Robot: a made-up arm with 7 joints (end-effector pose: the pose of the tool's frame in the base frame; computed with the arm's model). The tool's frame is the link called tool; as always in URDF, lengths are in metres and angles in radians. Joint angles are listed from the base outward.
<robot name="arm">
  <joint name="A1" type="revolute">
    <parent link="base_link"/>
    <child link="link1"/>
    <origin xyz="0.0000 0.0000 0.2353" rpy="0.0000 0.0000 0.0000"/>
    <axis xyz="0 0 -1"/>
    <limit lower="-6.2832" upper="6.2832"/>
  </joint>
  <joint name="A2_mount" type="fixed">
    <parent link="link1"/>
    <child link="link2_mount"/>
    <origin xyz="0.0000 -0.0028 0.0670" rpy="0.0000 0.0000 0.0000"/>
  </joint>
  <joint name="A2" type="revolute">
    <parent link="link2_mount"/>
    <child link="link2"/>
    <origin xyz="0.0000 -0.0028 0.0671" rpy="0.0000 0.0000 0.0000"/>
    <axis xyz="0 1 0"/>
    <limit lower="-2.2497" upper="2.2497"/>
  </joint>
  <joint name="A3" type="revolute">
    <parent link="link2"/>
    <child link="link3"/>
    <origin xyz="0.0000 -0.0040 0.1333" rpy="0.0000 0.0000 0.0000"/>
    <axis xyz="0 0 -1"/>
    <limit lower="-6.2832" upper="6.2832"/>
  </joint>
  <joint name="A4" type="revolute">
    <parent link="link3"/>
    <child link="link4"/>
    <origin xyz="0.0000 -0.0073 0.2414" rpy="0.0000 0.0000 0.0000"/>
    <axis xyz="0 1 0"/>
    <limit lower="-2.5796" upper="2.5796"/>
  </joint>
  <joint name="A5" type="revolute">
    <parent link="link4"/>
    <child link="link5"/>
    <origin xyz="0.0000 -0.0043 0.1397" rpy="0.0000 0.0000 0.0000"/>
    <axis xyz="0 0 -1"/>
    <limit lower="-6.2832" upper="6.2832"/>
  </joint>
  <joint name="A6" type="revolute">
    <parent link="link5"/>
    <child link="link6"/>
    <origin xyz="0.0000 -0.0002 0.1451" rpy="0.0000 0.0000 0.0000"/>
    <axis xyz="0 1 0"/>
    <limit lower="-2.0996" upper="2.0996"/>
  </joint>
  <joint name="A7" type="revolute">
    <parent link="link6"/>
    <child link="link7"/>
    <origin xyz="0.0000 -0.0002 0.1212" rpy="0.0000 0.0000 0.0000"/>
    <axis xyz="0 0 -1"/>
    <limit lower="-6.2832" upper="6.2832"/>
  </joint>
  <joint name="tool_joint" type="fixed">
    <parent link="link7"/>
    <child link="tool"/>
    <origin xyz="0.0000 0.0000 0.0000" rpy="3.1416 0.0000 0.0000"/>
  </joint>
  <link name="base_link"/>
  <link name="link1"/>
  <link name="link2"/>
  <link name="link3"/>
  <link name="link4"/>
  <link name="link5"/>
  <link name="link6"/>
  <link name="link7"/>
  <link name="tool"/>
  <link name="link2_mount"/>
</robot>
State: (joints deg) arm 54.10 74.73 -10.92 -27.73 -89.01 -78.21 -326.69
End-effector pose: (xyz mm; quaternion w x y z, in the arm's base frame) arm 214.6 -577.9 654.1 0.6391 -0.6687 0.1956 -0.3257
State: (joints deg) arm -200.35 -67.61 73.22 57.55 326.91 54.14 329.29
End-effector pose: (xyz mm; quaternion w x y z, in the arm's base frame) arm 266.3 448.0 687.2 0.1487 -0.5386 0.6864 -0.4655
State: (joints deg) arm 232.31 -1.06 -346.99 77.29 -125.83 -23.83 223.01
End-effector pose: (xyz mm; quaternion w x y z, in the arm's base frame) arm -104.9 377.3 809.7 0.7091 0.7022 0.0050 0.0640
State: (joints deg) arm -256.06 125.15 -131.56 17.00 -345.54 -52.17 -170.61
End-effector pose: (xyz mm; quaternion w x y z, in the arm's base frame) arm -154.7 -601.1 -43.6 0.3855 0.2366 0.3484 0.8210
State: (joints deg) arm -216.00 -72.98 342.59 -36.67 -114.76 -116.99 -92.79
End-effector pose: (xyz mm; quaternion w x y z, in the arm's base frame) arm 383.7 457.0 480.5 0.3718 0.1692 0.9092 -0.0804
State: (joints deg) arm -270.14 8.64 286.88 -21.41 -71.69 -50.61 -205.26
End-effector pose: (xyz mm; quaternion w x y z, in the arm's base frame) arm -190.7 -155.3 1054.8 0.5425 -0.5746 0.6126 0.0133
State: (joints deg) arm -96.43 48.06 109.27 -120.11 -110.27 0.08 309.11
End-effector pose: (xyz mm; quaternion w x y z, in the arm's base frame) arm -345.9 160.1 405.6 0.8677 -0.2274 0.4170 -0.1468
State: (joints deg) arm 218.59 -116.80 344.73 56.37 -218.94 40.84 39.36
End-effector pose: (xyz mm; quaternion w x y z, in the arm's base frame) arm 540.3 -437.6 338.0 0.1662 -0.7074 0.0885 0.6812
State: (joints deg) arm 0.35 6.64 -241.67 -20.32 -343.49 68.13 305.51
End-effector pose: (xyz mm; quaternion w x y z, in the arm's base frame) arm 51.5 22.9 1089.8 0.3730 -0.7149 0.5905 -0.0345
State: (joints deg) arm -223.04 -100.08 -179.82 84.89 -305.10 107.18 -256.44
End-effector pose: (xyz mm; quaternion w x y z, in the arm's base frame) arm 272.4 120.6 61.8 0.5567 -0.8176 0.0605 0.1341
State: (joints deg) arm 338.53 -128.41 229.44 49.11 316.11 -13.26 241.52
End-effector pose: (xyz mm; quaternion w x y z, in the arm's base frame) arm -465.4 66.4 -166.5 0.5662 -0.1288 0.3662 -0.7271
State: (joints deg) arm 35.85 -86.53 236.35 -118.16 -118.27 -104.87 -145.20
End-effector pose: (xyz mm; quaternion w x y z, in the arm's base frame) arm -325.0 44.5 621.3 0.3471 0.8275 0.4265 -0.1132
